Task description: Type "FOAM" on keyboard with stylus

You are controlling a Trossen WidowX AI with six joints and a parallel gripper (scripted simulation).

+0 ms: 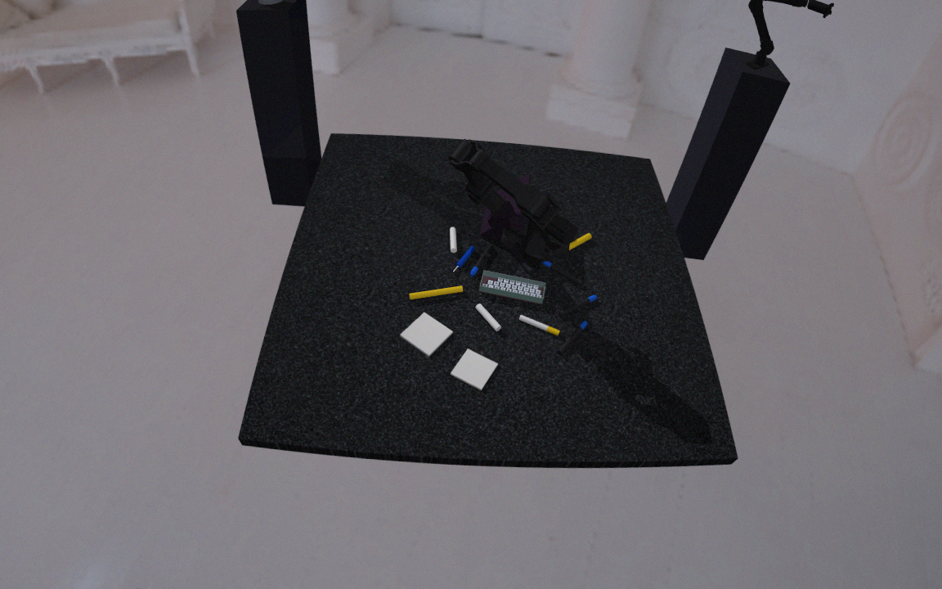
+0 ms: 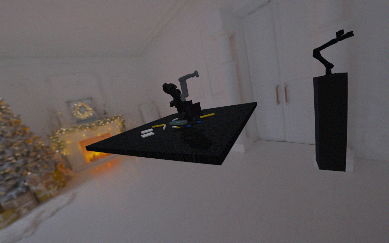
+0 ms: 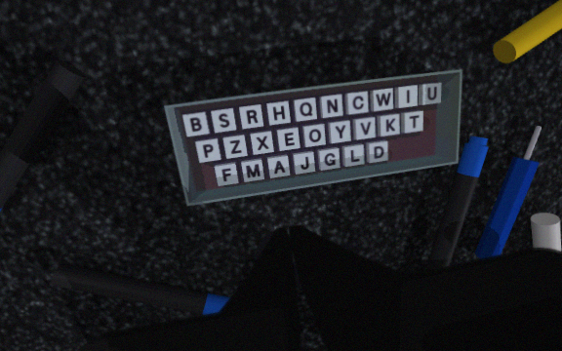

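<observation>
My gripper tip is now 200 mm to the left of the stylus, 90 mm above it and 60 mm past it.
</observation>
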